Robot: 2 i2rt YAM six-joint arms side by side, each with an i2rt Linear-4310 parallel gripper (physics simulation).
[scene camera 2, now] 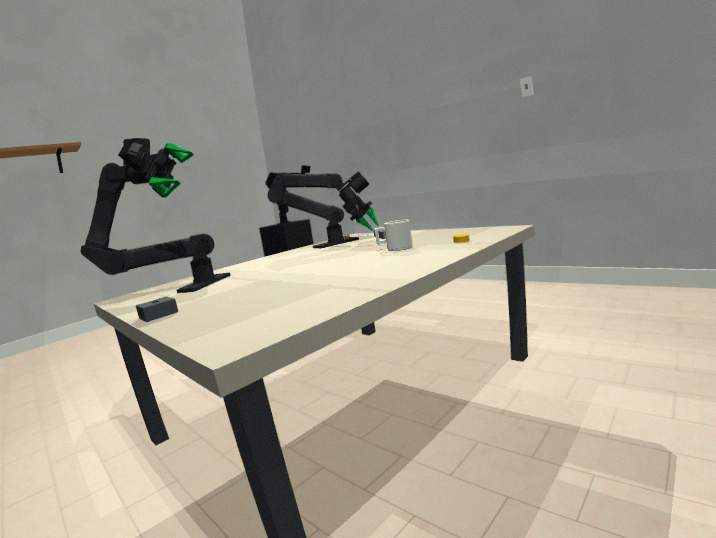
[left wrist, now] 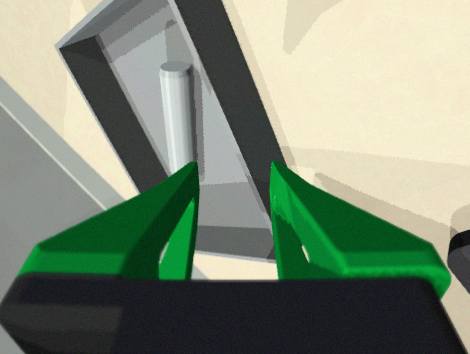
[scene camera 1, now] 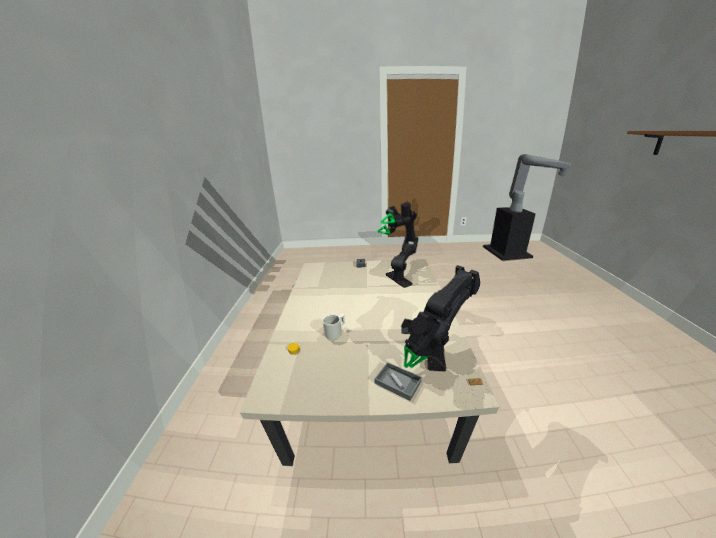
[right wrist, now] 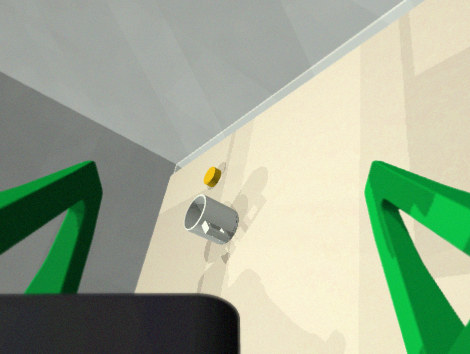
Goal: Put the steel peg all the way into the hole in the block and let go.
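Note:
The steel peg lies in the grey tray. In the left wrist view its lower end is hidden behind the left-hand finger. My left gripper is partly open and empty, its fingertips above the tray, with the peg to the left of the gap between them in the wrist view. The dark block sits at the far end of the table, a hole showing in its top. My right gripper is wide open and empty, raised high above the table.
A grey mug stands on the table, with a yellow disc near it. A small brown piece lies by the left arm's base. The table's edge runs beyond the tray.

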